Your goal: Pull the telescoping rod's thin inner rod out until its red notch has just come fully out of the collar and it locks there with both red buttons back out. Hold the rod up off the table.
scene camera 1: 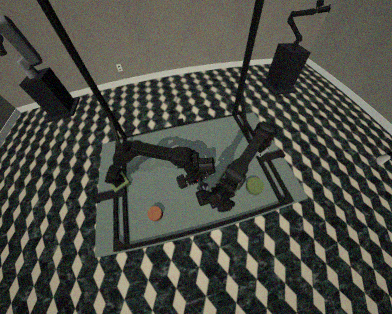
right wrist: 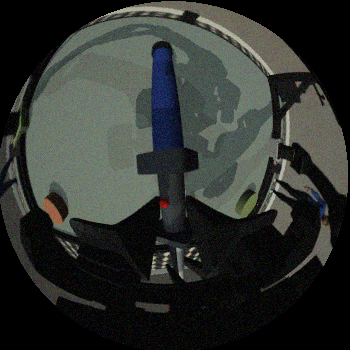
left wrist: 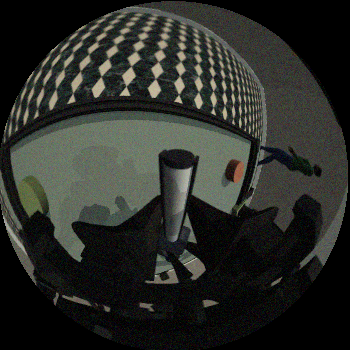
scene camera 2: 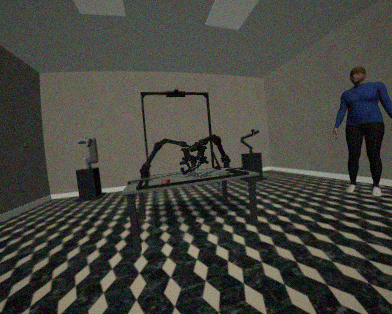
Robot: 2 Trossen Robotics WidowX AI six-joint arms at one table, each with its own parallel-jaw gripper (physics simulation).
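The rod is held up off the table between both grippers. Its thin silver inner rod (left wrist: 176, 200) (right wrist: 180, 262) has a black end cap. Its outer part has a blue grip (right wrist: 164, 95), a dark block (right wrist: 167, 161) and a dark grey tube (right wrist: 173, 187). One red button (right wrist: 164, 203) stands out on that tube; the other is hidden. The red notch does not show in the wrist views. My left gripper (left wrist: 173, 197) is shut on the inner rod near its capped end. My right gripper (right wrist: 172, 199) is shut on the dark grey tube near the collar.
An orange disc (scene camera 1: 155, 213) (scene camera 2: 165, 181) (left wrist: 235, 171) (right wrist: 54, 209) and a green disc (scene camera 1: 254, 185) (left wrist: 32, 196) (right wrist: 246, 204) lie on the table (scene camera 1: 175, 220). A green bracket (scene camera 1: 121, 185) is near the right arm's base. Gantry posts (scene camera 1: 80, 62) (scene camera 1: 249, 55) rise at the table's back. A person (scene camera 2: 365, 105) stands away from the table.
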